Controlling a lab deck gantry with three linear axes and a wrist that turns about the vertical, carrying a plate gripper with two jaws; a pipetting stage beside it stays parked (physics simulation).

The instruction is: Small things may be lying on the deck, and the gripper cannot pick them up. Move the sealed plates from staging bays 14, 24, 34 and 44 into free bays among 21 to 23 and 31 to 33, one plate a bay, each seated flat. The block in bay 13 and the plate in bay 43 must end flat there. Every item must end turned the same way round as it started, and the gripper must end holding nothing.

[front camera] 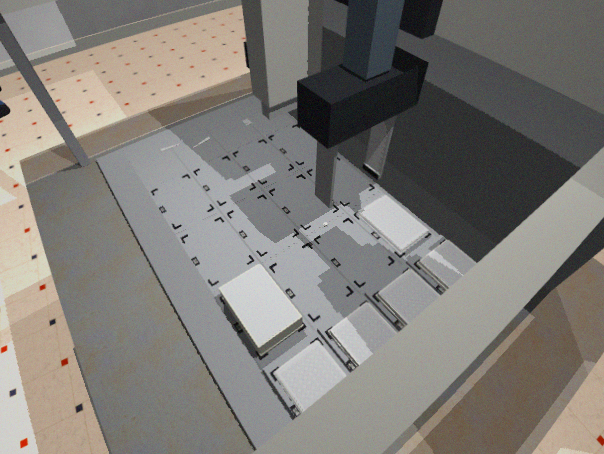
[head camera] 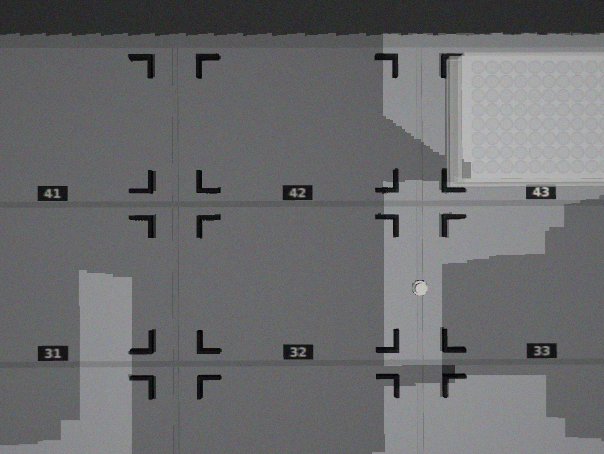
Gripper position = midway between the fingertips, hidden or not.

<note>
I see my gripper (front camera: pixel 348 186), a block (front camera: pixel 266 315), a bay 21 (head camera: pixel 71 402), a bay 33 (head camera: pixel 505 276), a bay 22 (head camera: pixel 249 402), a bay 23 (head camera: pixel 495 401) and a bay 31 (head camera: pixel 88 278).
The bay 21 is seen too in the front camera view (front camera: pixel 226 180). The bay 23 also shows in the front camera view (front camera: pixel 320 289). The bay 31 also shows in the front camera view (front camera: pixel 265 162). The head camera view misses the block: it is out of frame.
</note>
